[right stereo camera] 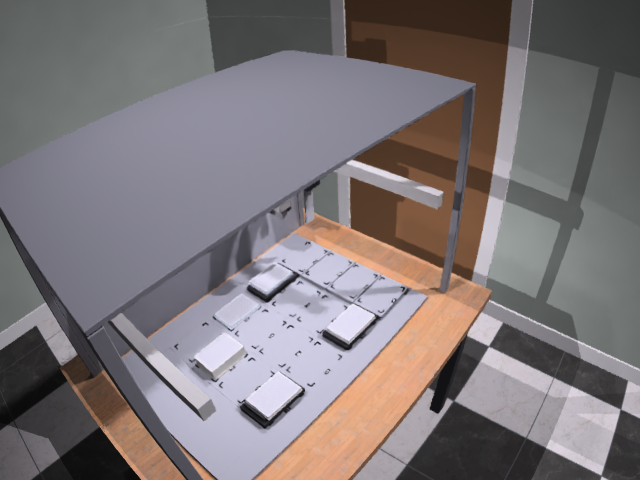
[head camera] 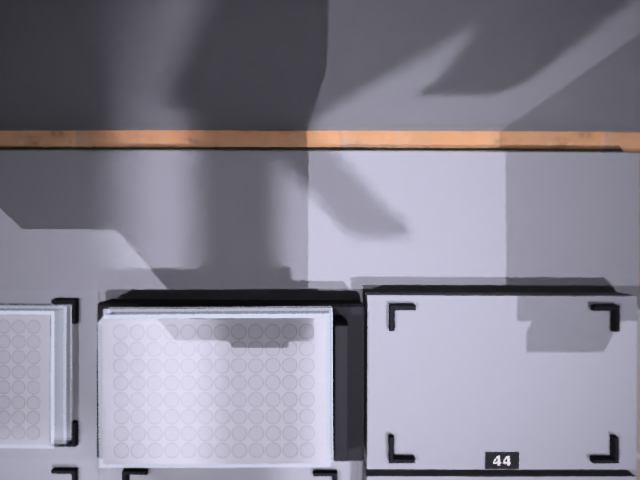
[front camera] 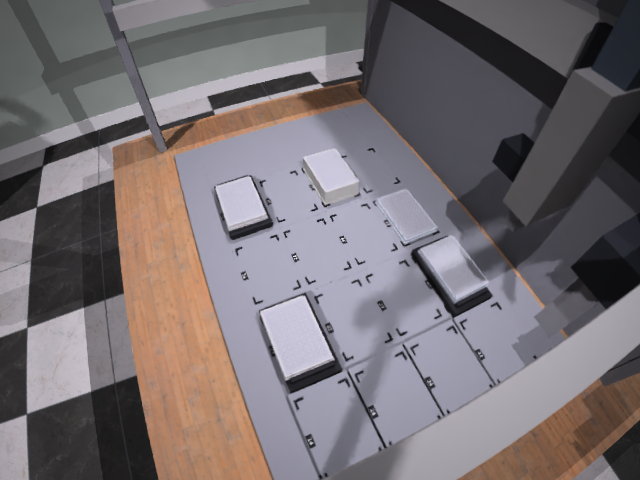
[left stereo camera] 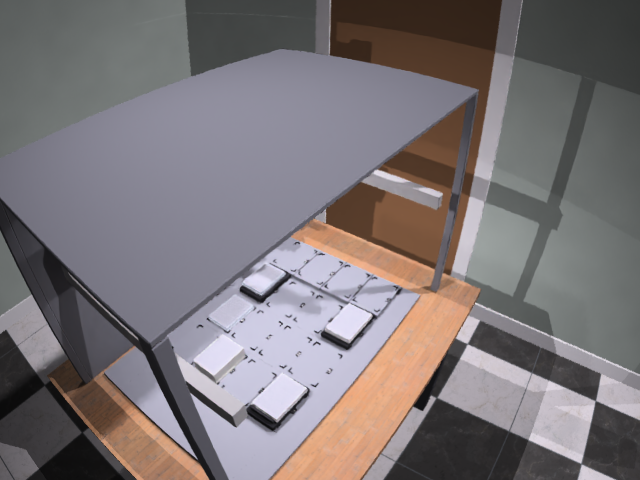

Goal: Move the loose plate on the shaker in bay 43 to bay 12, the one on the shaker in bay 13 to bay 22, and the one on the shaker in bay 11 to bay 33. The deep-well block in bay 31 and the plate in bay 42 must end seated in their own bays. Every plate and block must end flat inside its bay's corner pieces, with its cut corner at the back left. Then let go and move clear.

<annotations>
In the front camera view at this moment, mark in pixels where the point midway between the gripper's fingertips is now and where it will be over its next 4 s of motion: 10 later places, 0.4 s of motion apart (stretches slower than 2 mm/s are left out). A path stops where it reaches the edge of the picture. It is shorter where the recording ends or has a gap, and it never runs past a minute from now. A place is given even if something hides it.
My gripper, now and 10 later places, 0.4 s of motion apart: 566,310; 564,308; 523,284; 482,234; 474,227; 470,234; 467,241; 464,247; 460,253; 457,258; 454,264
</annotations>
